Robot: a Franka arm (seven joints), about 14 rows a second.
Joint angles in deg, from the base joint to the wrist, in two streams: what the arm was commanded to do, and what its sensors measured. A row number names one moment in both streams.
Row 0, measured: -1.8, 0.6, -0.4, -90.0, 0.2, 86.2, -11.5
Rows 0 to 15, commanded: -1.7, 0.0, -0.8, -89.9, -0.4, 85.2, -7.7; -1.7, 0.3, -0.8, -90.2, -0.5, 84.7, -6.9; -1.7, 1.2, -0.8, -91.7, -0.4, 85.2, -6.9; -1.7, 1.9, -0.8, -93.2, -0.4, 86.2, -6.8; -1.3, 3.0, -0.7, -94.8, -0.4, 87.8, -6.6; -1.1, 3.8, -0.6, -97.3, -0.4, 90.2, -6.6; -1.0, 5.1, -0.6, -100.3, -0.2, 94.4, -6.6; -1.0, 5.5, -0.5, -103.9, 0.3, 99.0, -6.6; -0.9, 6.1, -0.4, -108.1, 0.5, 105.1, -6.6; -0.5, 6.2, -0.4, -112.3, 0.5, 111.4, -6.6; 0.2, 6.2, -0.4, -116.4, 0.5, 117.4, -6.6; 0.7, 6.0, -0.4, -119.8, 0.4, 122.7, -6.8; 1.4, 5.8, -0.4, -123.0, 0.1, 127.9, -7.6; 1.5, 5.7, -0.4, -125.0, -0.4, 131.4, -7.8; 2.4, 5.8, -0.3, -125.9, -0.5, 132.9, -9.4; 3.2, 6.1, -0.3, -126.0, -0.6, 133.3, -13.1
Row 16, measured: 1.6, 8.4, 0.1, -123.5, -0.2, 131.3, -9.0
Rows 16 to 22, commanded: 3.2, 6.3, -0.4, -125.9, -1.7, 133.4, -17.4; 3.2, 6.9, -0.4, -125.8, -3.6, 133.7, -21.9; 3.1, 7.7, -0.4, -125.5, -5.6, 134.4, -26.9; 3.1, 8.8, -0.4, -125.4, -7.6, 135.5, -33.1; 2.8, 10.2, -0.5, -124.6, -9.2, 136.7, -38.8; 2.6, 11.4, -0.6, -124.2, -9.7, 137.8, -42.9; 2.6, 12.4, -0.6, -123.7, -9.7, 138.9, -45.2
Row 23, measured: 2.7, 9.9, -0.3, -124.8, -8.2, 136.4, -38.7
